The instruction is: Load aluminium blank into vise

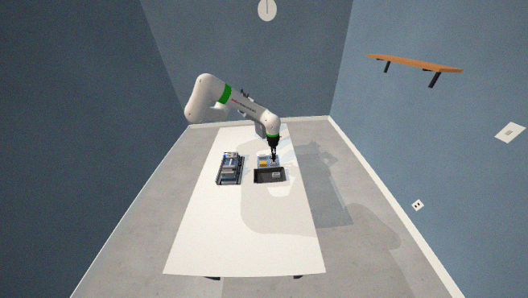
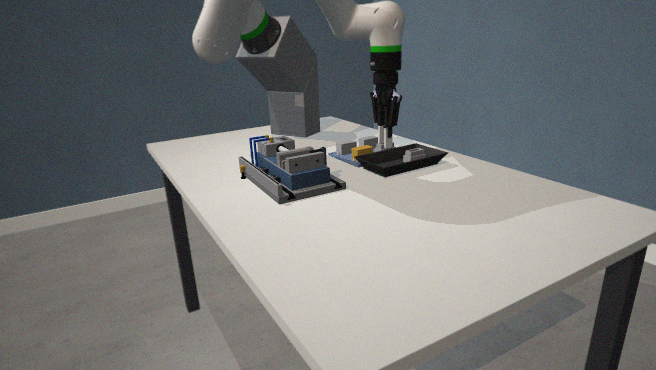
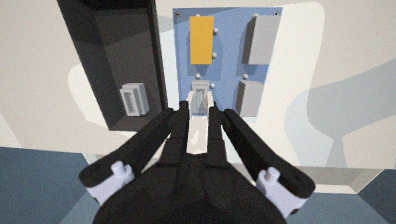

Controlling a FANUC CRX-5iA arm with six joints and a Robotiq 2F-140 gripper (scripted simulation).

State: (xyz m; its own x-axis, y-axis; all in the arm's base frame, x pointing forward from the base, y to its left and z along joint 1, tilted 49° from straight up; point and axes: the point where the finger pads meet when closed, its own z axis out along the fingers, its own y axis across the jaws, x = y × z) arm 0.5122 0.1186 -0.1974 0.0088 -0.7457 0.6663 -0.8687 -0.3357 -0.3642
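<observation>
The brass blank lies 90 mm to the right of my hand and 40 mm below it. The rest, counted from my hand: aluminium blank: 90 mm to the right, 90 mm behind, 40 mm below.
</observation>
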